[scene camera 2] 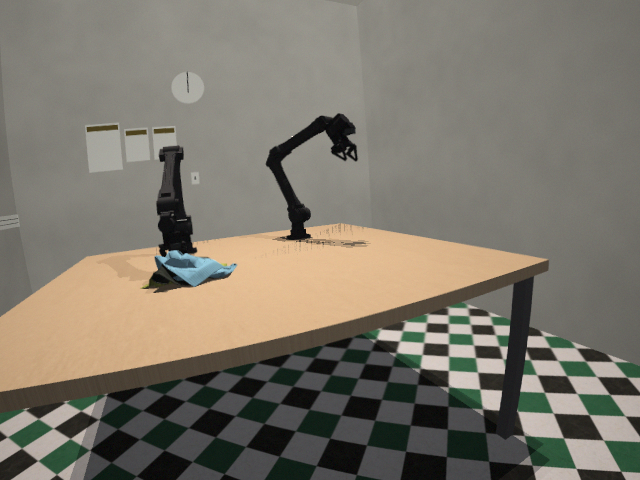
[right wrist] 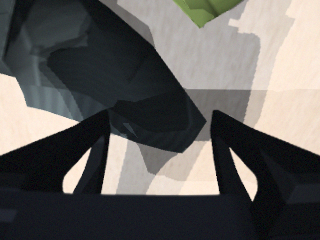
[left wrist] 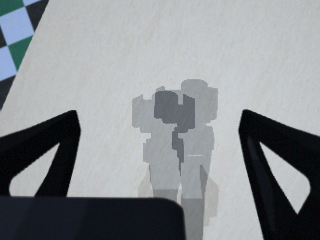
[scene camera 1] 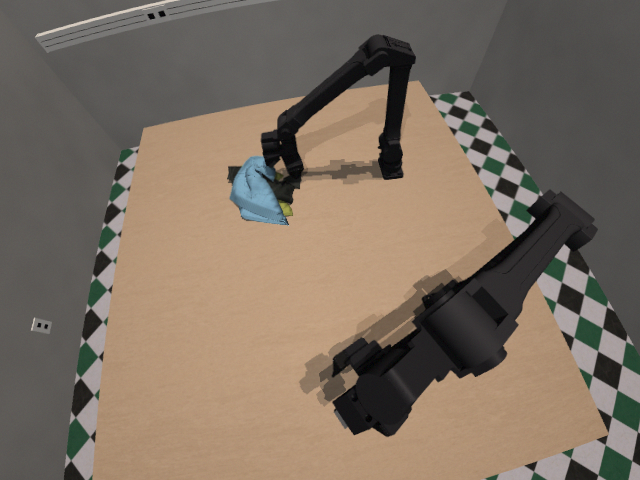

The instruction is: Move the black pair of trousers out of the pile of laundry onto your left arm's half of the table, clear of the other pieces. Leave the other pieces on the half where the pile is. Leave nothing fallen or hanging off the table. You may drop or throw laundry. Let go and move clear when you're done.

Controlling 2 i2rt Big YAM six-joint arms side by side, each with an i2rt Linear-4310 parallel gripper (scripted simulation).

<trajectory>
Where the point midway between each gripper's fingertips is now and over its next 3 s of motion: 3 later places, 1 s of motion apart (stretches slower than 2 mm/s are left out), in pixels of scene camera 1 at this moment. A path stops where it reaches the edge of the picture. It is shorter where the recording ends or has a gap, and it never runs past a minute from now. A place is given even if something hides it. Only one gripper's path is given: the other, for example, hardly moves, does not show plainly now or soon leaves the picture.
The left gripper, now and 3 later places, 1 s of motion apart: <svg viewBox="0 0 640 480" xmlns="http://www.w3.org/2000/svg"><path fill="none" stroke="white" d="M349 397L285 335L276 263L295 234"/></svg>
</trajectory>
